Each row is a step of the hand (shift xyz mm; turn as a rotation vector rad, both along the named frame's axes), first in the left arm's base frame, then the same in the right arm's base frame.
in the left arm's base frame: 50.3 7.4 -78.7 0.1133 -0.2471 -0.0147
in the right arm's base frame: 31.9 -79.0 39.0 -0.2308 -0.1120 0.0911
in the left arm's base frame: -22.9 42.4 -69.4 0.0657 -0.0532 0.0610
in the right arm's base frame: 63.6 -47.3 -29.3 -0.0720 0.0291 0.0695
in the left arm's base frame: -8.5 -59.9 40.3 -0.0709 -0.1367 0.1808
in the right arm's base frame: -69.7 19.5 -7.2 -0.1873 0.1355 -0.0545
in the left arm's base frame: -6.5 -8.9 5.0 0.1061 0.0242 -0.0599
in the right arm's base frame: -9.9 2.8 -6.4 0.0402 -0.0649 0.0980
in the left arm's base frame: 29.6 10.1 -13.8 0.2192 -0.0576 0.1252
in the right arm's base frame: 13.4 -14.3 28.0 -0.1012 0.0631 0.2298
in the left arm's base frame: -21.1 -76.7 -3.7 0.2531 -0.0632 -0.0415
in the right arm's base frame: -70.6 -25.0 -27.1 -0.0519 -0.0996 0.2391
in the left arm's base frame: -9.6 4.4 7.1 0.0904 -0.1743 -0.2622
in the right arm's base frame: 2.0 9.6 -8.1 -0.0793 -0.3155 0.0387
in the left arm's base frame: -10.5 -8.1 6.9 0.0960 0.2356 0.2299
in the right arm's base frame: -9.7 5.5 -10.0 0.1434 0.2755 0.1453
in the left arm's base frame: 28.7 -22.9 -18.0 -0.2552 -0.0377 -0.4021
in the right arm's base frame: -16.3 -28.8 24.0 0.1043 -0.3464 -0.3120
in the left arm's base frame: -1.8 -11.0 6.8 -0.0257 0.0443 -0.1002
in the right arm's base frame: -12.6 3.1 -1.6 0.0757 -0.0749 -0.0363
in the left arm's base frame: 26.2 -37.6 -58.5 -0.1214 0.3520 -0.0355
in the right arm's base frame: -16.6 -70.9 14.7 0.3466 0.1006 -0.0983
